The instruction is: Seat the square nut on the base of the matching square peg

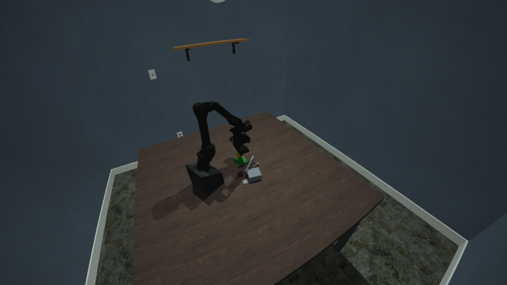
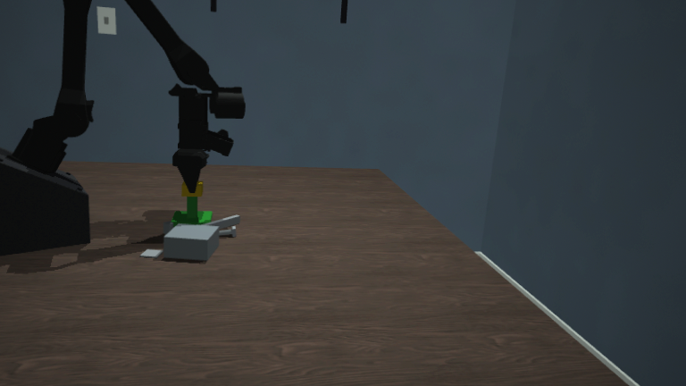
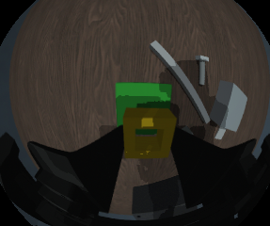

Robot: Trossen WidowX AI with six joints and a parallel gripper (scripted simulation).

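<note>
My hand is 40 mm short of the grey bar, 60 mm to the left of it and 100 mm above it. The rest, counted from my hand: grey block 30 mm ahead, 170 mm to the right, 80 mm below; then bolt 80 mm ahead, 90 mm to the right, 100 mm below.
</note>
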